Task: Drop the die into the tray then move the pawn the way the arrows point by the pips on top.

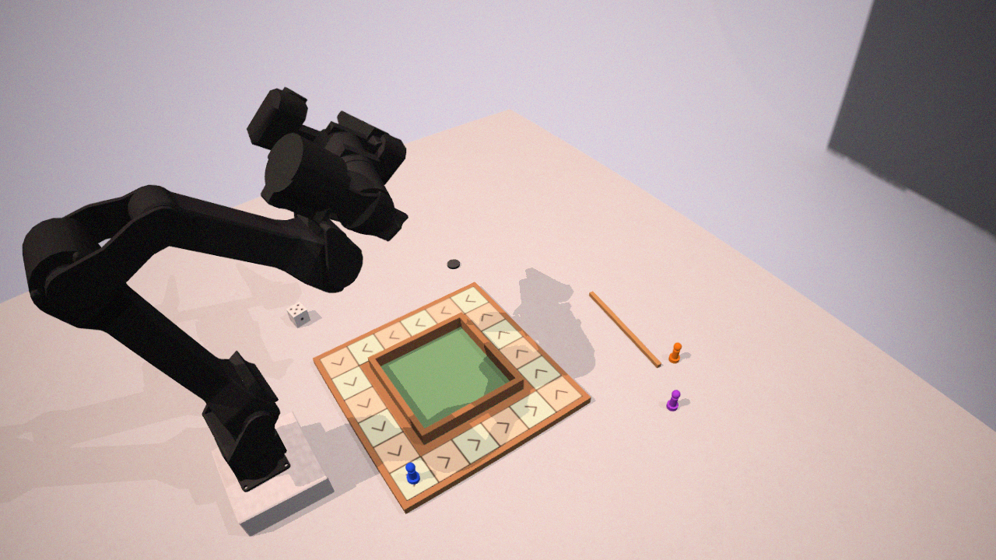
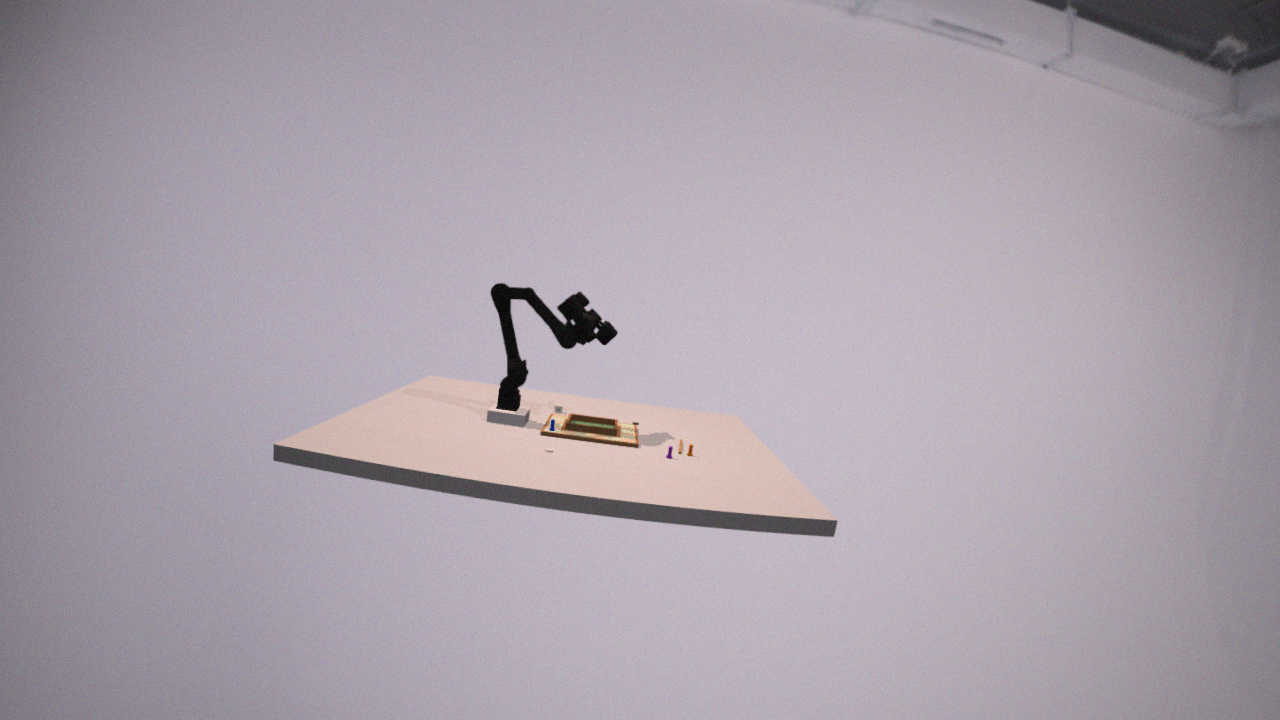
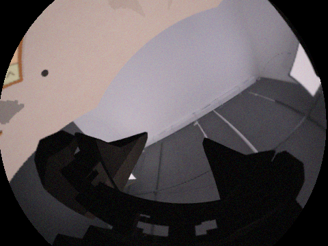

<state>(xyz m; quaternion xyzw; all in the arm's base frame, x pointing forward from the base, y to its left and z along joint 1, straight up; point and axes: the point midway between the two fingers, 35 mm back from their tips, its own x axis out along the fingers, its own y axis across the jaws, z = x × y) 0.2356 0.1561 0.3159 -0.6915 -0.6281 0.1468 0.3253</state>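
Right now my gripper tip is 350 mm above the white die, 90 mm past it and 50 mm to the right of it. Round my gripper tip: thin wooden stick (360 mm below, 300 mm ahead, 290 mm to the right); blue pawn (330 mm below, 310 mm to the right, 90 mm behind); small black disc (360 mm below, 180 mm ahead).
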